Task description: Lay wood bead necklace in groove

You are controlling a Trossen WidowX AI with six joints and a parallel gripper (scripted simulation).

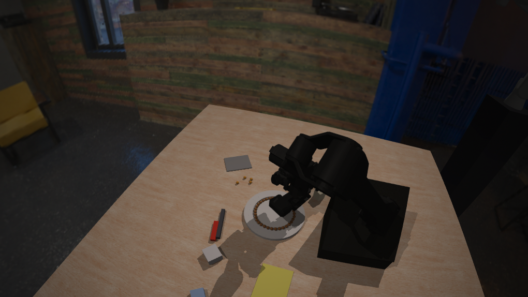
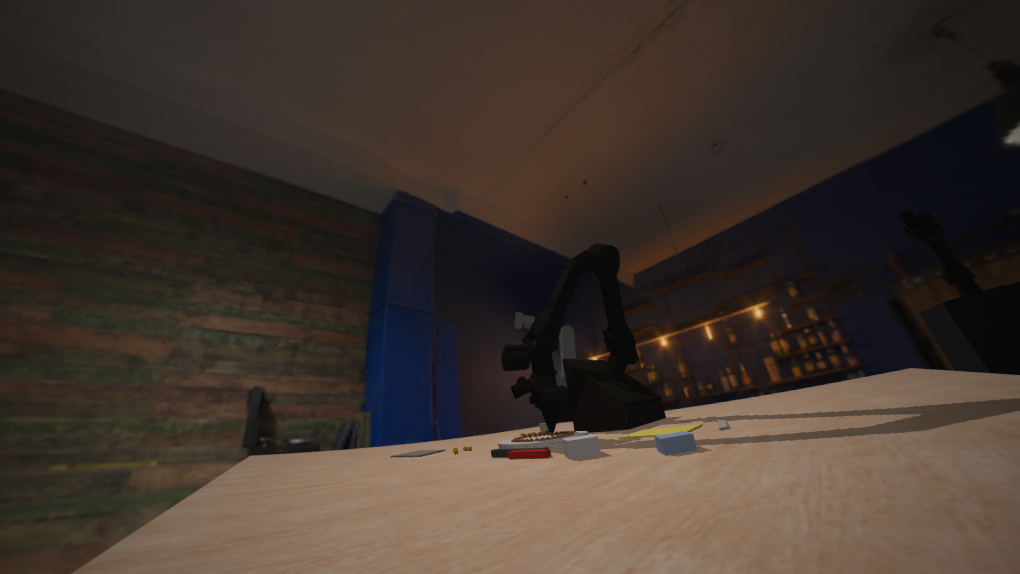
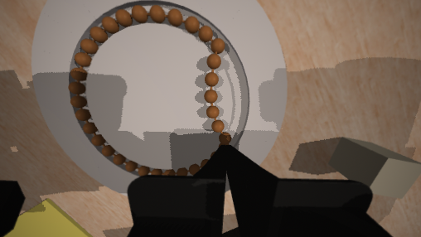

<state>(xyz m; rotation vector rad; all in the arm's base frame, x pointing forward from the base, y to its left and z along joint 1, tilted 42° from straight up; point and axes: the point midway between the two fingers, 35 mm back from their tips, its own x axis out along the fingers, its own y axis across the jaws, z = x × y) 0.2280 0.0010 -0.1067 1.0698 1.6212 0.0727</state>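
The round white bead board lies 60 mm ahead of my gripper tip, 20 mm to the left of it and 10 mm below it. The rest, counted from my gripper tip: dark bar: 220 mm ahead, 120 mm to the left, 10 mm below; yellow sheet: 10 mm ahead, 270 mm to the left, 20 mm below; pale cube: 80 mm behind, 90 mm to the right.
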